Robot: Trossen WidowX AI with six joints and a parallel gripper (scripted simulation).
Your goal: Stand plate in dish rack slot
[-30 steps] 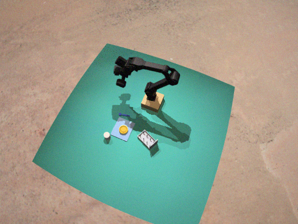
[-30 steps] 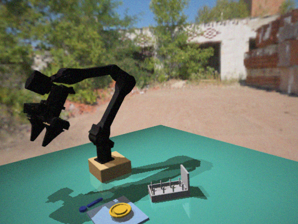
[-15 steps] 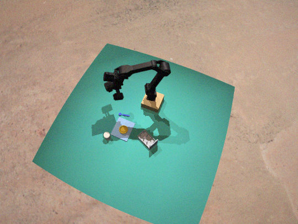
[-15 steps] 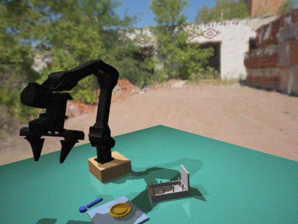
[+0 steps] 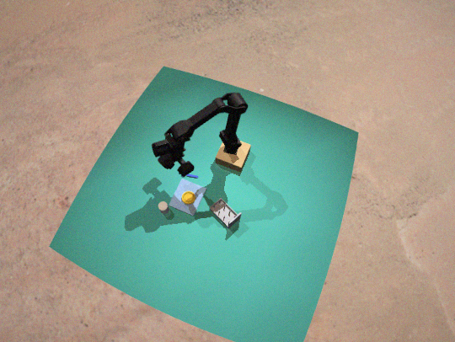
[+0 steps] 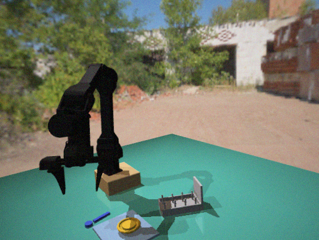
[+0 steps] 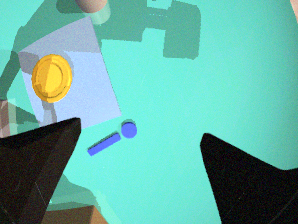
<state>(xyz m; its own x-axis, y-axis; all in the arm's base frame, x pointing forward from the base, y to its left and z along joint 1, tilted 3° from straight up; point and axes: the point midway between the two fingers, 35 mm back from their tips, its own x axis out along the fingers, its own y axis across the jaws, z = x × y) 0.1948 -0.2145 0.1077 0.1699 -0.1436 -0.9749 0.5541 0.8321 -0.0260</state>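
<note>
The yellow plate is 9 cm ahead of my gripper tip, 9 cm to the left of it and 11 cm below it. Also, from my gripper tip: grey dish rack (11 cm ahead, 27 cm to the left, 10 cm below); then cup (17 cm ahead, 1 cm to the right, 10 cm below); then blue spoon (3 cm behind, 5 cm to the left, 12 cm below).
</note>
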